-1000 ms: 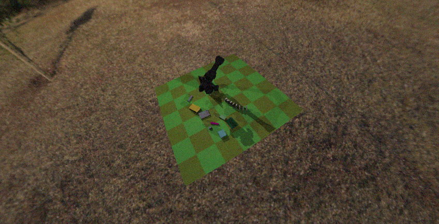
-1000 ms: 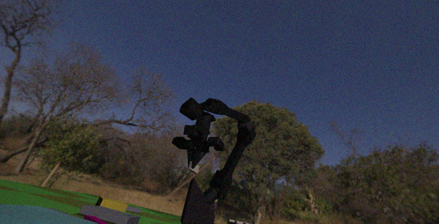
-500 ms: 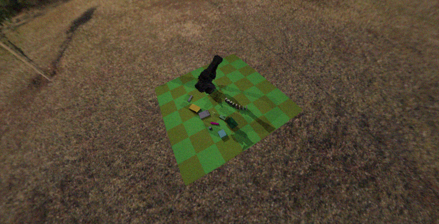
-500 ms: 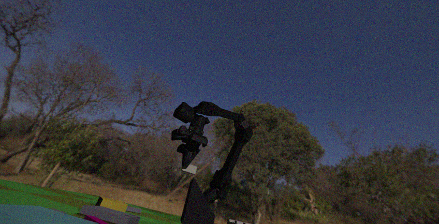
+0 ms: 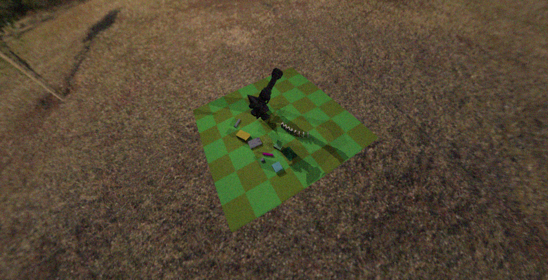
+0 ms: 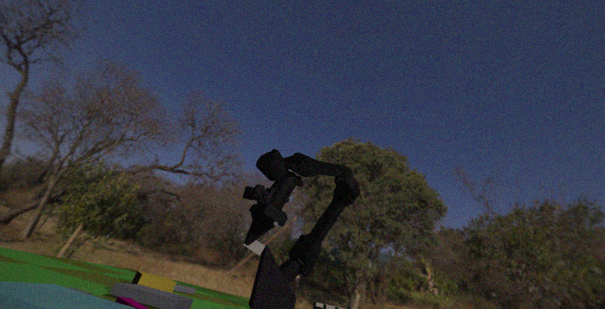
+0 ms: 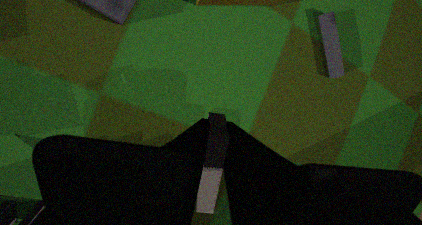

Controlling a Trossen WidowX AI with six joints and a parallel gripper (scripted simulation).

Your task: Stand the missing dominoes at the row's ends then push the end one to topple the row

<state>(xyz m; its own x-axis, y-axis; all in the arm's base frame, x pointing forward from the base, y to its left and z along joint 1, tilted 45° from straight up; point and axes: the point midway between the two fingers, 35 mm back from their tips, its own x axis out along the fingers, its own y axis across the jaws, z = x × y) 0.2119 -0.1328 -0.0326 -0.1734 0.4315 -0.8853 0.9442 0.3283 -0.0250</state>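
Now: gripper tip 120 mm short of the grey block, 120 mm to the left of it and 130 mm above it. Also, from my gripper tip: grey bar 180 mm behind, 150 mm to the right, 130 mm below; then small grey-green block 260 mm ahead, 20 mm to the left, 130 mm below; then yellow block 10 mm behind, 170 mm to the right, 120 mm below.
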